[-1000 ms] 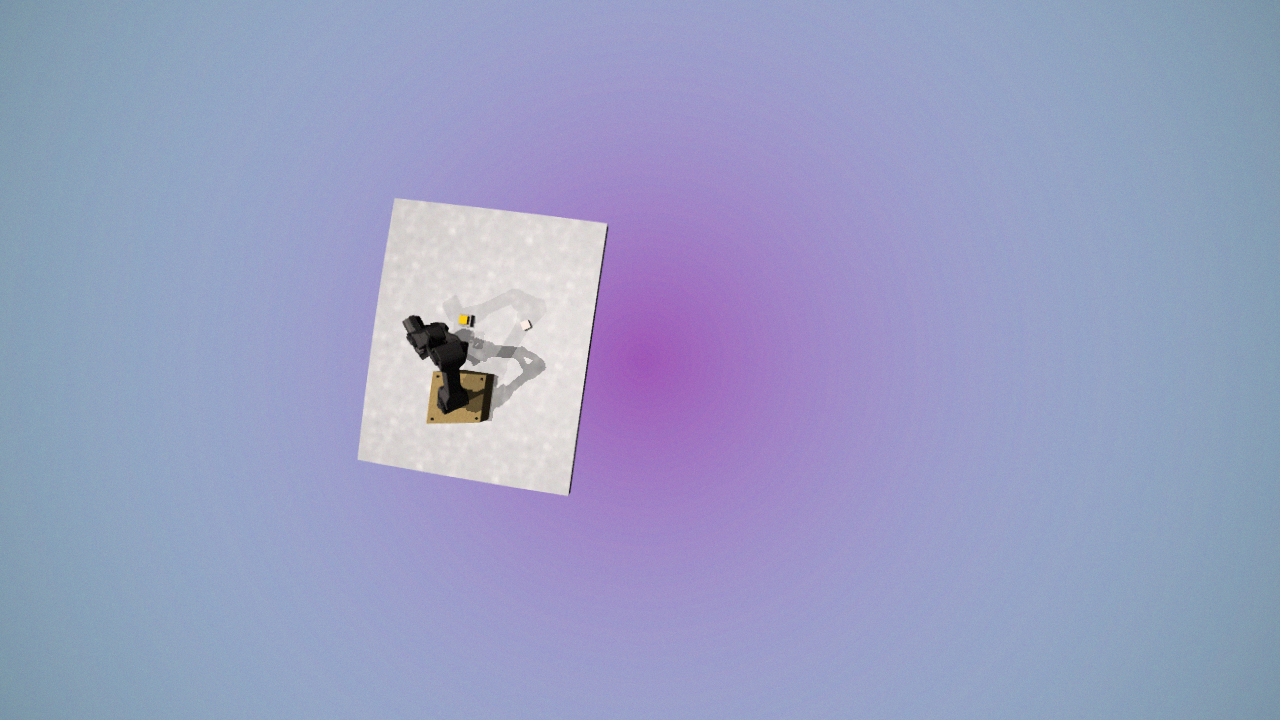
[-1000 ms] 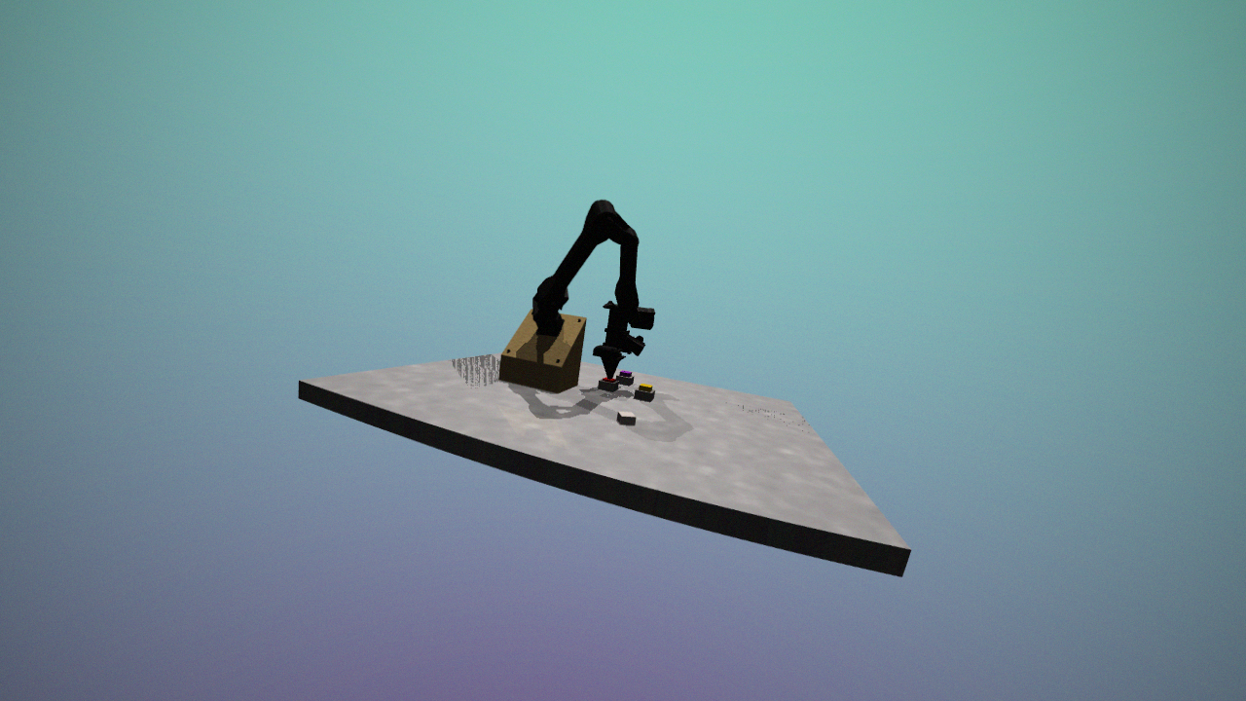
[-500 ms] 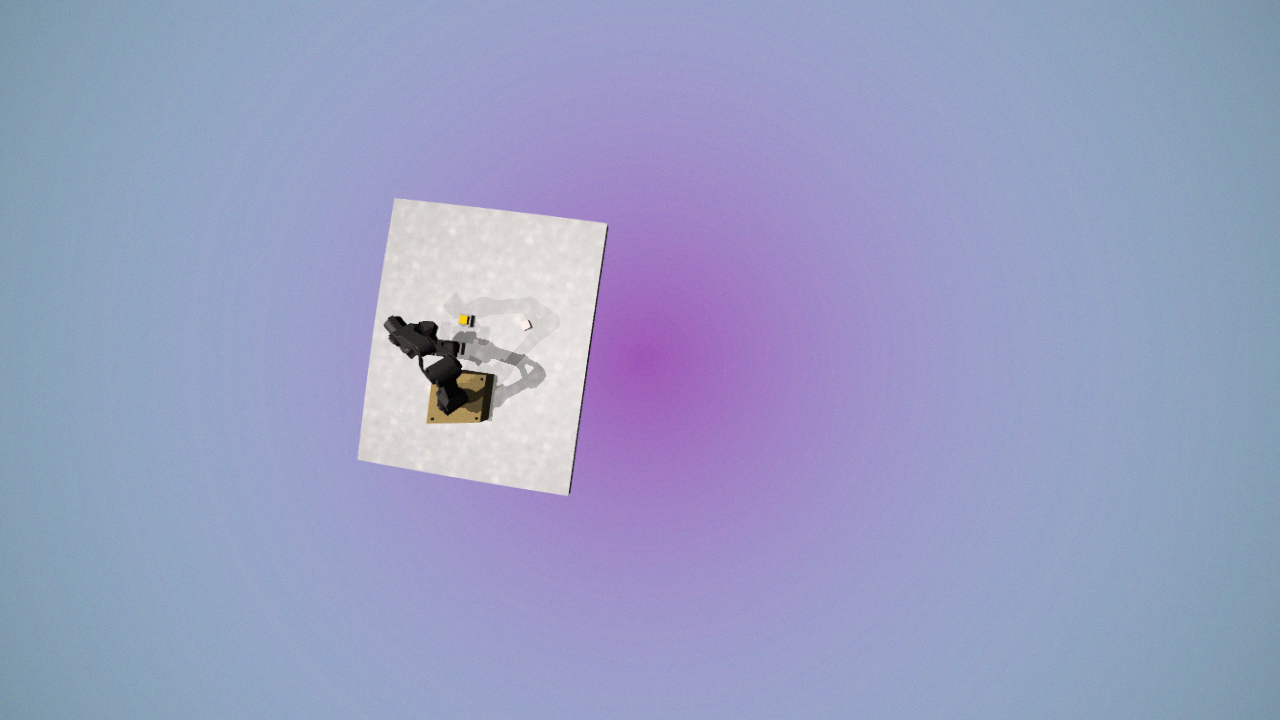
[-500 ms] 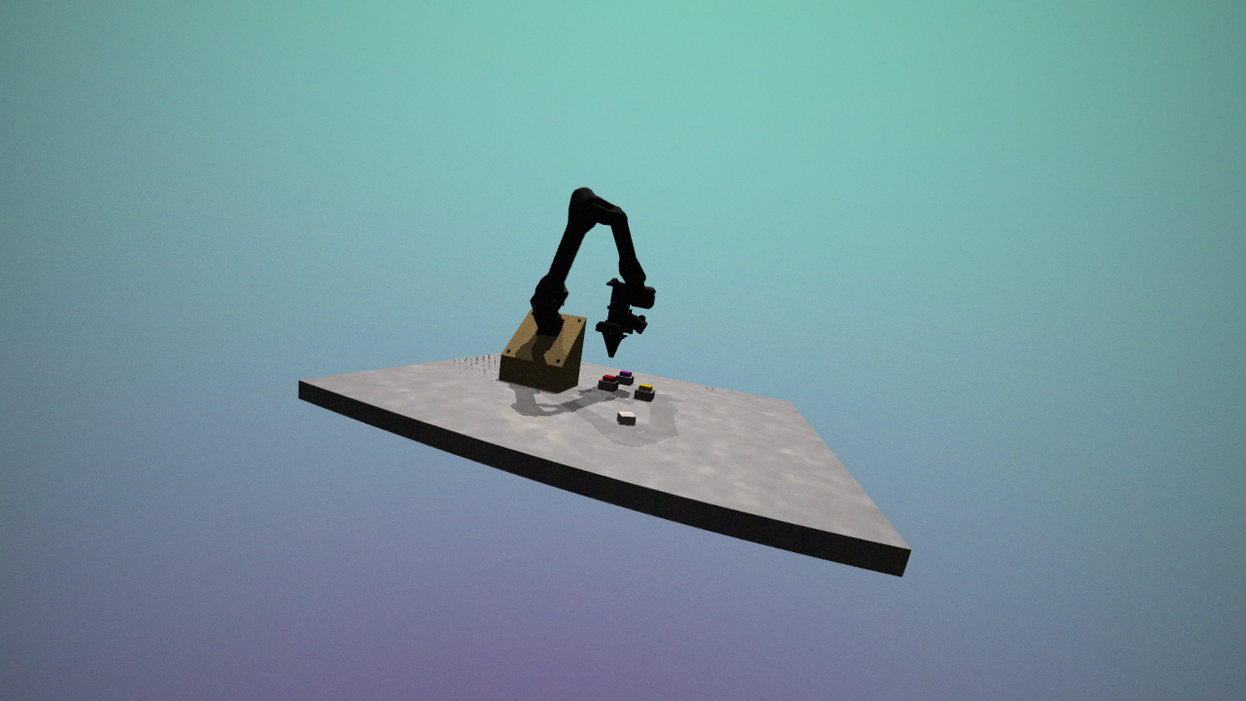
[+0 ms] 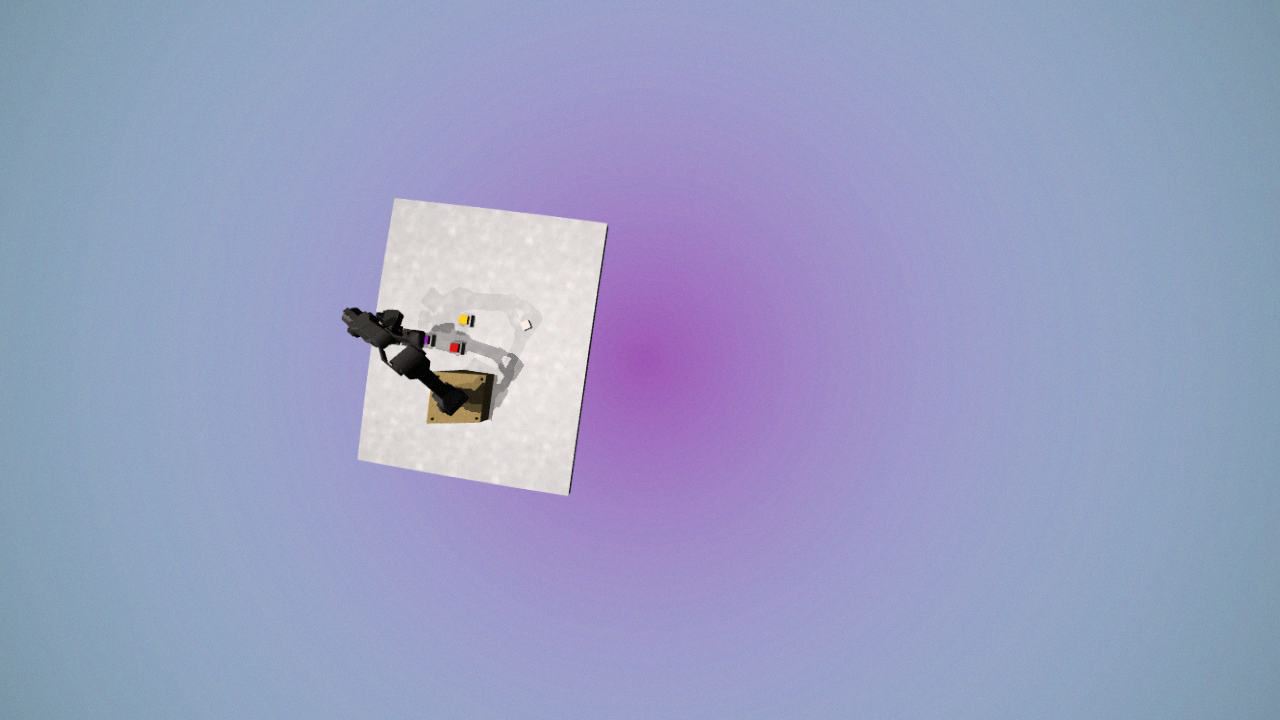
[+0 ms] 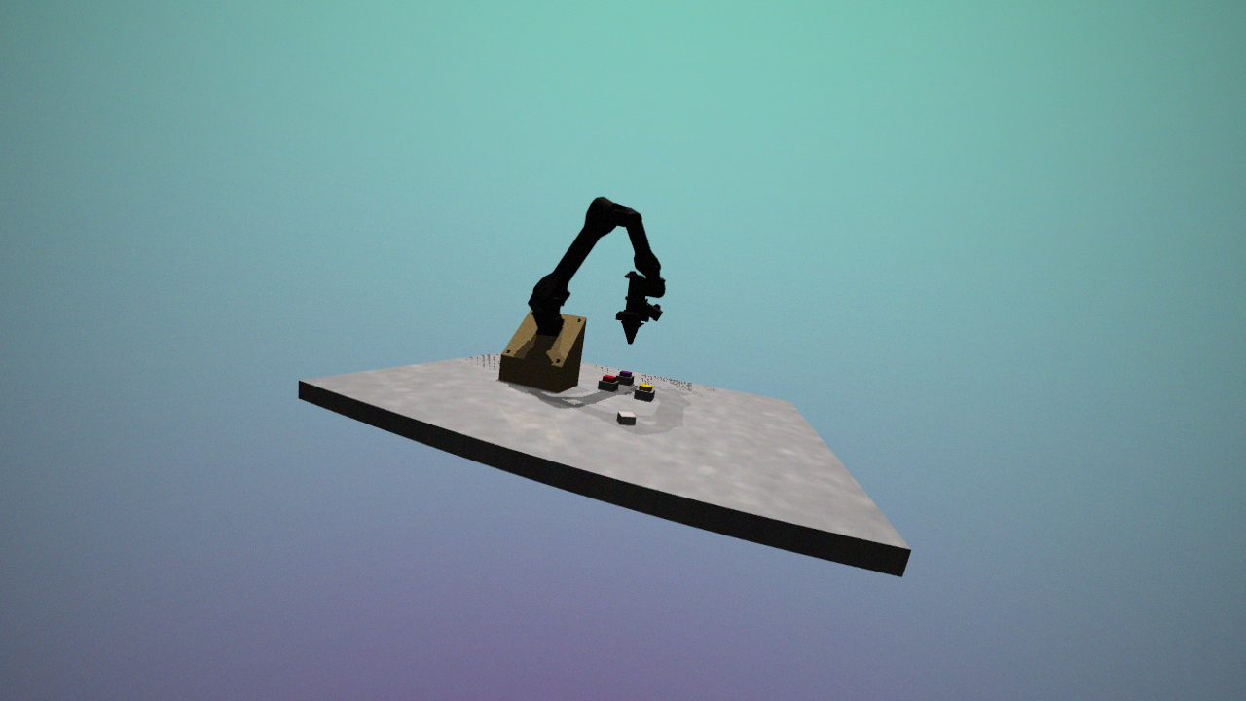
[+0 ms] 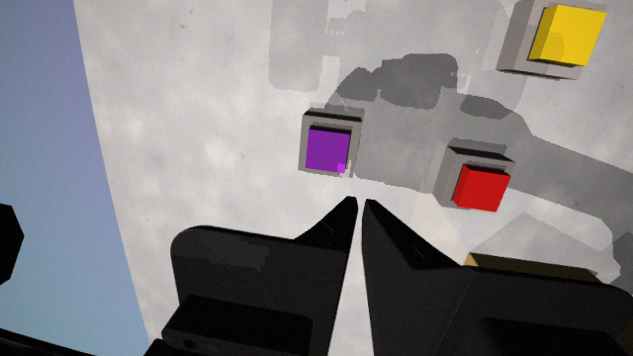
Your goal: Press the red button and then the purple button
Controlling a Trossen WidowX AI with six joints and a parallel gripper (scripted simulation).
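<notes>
Right now my gripper tip is 100 mm above the purple button and 20 mm to the right of it. Round my gripper tip: red button: 100 mm to the right, 100 mm below, 20 mm behind; yellow button: 130 mm to the right, 100 mm below, 90 mm ahead; small white block: 370 mm to the right, 120 mm below, 90 mm ahead.
</notes>
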